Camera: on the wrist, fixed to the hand. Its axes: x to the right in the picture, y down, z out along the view.
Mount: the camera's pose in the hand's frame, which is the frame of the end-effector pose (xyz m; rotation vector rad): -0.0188 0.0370 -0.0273 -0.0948 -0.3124 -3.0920
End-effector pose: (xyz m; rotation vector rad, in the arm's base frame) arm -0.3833 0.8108 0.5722 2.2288 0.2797 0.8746
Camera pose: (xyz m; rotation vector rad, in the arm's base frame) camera -0.4175 0.7909 0.6023 -0.1803 2.0790 -1.1067
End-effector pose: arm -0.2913 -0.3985 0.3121 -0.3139 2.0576 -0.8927
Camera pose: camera -0.2978 -0.3494 0.3084 2.3422 0.3861 1.0520
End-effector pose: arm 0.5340 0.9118 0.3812 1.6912 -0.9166 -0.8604
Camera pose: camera 0.5425 0.9315 0.4260 -0.8669 -1.6709 1.4914
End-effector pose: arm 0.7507 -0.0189 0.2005 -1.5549 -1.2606 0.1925
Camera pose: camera 0.7834 -0.0453 0.1740 1.5785 -2.2208 -1.4987
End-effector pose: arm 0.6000 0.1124 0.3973 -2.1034 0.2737 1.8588
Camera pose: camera 0.6099 0.0669 0.4146 -0.1067 -1.7504 -0.1635
